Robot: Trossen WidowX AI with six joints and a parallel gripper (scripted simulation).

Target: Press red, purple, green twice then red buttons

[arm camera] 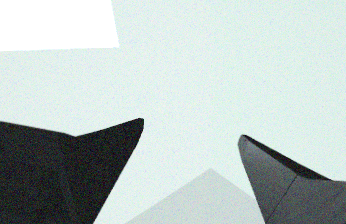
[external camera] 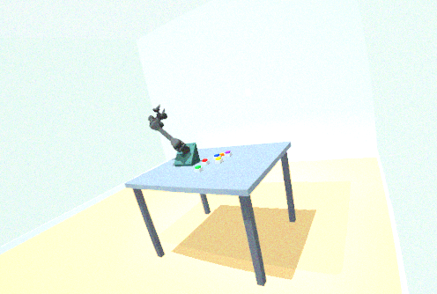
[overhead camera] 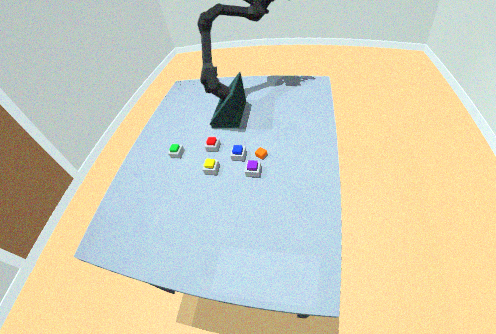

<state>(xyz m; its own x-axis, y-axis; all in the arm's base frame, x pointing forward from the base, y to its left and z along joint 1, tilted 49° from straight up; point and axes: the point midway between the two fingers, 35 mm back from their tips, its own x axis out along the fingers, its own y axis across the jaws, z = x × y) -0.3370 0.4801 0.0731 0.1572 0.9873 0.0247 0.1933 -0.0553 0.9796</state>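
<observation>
My gripper tip is now 56 cm short of the red button, 49 cm above it and 33 cm to the left of it. The rest, counted from my gripper tip: blue button (61 cm ahead, 49 cm below, 22 cm to the right); purple button (68 cm ahead, 49 cm below, 16 cm to the right); orange block (61 cm ahead, 52 cm below, 14 cm to the right).
</observation>
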